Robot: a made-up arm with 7 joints. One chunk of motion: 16 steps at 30 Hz.
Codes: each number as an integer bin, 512 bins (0 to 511) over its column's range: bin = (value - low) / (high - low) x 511, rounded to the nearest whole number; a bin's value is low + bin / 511 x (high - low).
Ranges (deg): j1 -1.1..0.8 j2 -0.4..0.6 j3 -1..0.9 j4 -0.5..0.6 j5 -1.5..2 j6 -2.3..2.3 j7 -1.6..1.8
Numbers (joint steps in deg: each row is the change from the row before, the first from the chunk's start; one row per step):
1: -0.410 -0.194 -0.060 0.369 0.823 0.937 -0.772
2: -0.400 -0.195 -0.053 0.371 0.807 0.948 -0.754
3: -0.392 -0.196 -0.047 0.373 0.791 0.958 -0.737
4: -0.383 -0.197 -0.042 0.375 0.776 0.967 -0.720
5: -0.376 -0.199 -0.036 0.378 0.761 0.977 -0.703
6: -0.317 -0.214 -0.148 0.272 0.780 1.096 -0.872
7: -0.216 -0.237 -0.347 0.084 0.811 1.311 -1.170
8: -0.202 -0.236 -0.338 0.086 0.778 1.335 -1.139
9: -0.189 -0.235 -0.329 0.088 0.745 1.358 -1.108
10: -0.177 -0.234 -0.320 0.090 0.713 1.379 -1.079
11: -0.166 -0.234 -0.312 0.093 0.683 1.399 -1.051
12: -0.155 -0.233 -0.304 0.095 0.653 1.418 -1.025
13: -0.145 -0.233 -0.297 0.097 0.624 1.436 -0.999
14: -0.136 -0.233 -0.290 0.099 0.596 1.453 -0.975
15: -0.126 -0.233 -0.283 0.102 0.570 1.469 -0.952
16: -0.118 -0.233 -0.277 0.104 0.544 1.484 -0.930
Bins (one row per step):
1: 186 105 253 404 339 360 124
2: 188 105 255 405 337 361 127
3: 190 104 256 406 334 362 130
4: 193 104 258 406 332 363 132
5: 195 103 259 408 330 364 135
6: 211 95 229 359 333 377 109
7: 238 83 176 271 337 401 65
8: 242 84 178 272 333 404 69
9: 245 84 180 273 328 406 74
10: 248 85 183 274 323 409 78
11: 251 85 185 275 319 411 83
12: 254 85 187 276 314 413 86
13: 257 85 189 277 310 415 90
14: 259 85 191 278 306 417 94
15: 262 85 193 280 302 419 97
16: 264 85 194 281 298 420 101

